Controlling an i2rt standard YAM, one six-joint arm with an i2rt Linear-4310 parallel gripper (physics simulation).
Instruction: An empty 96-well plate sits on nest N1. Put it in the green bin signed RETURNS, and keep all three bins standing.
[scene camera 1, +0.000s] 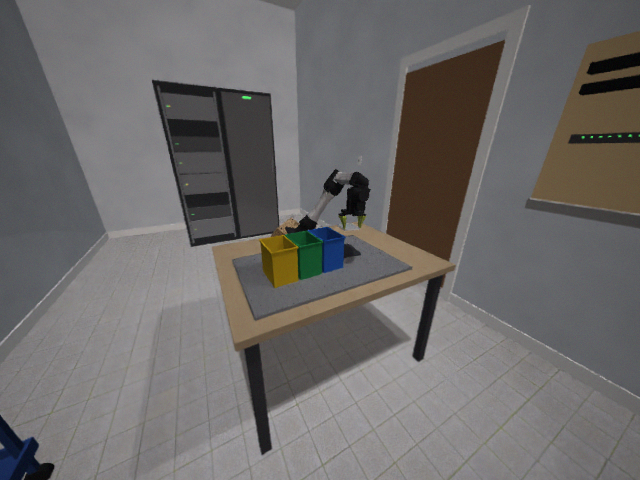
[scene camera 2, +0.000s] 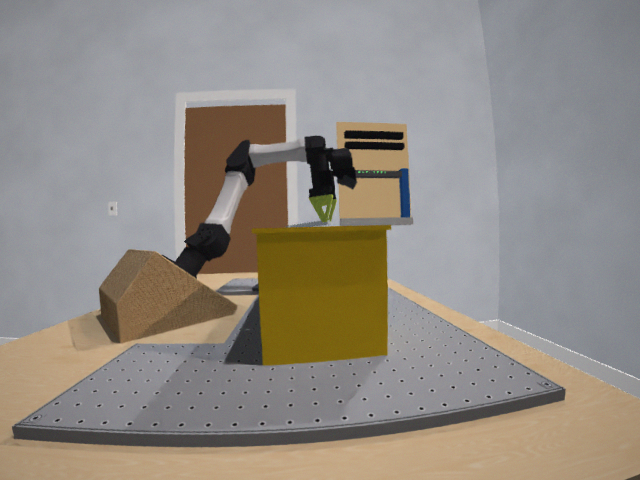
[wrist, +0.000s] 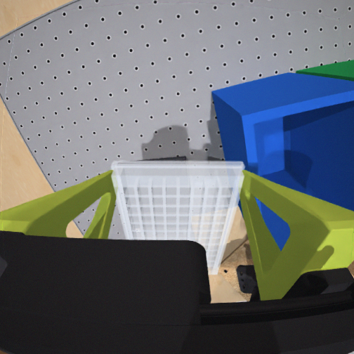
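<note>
The clear 96-well plate is held between the green fingertips of my gripper, which is shut on its two sides. The plate is in the air, higher than the bin rims, beside the blue bin. In the wrist view the blue bin is on the right. The green bin stands between the blue bin and the yellow bin. All three bins are upright. Their signs cannot be read. The nest's dark edge shows behind the plate.
The bins stand in a row on a grey perforated board on the wooden table. A brown wedge-shaped block stands near the arm's base. A dark server rack stands at the wall.
</note>
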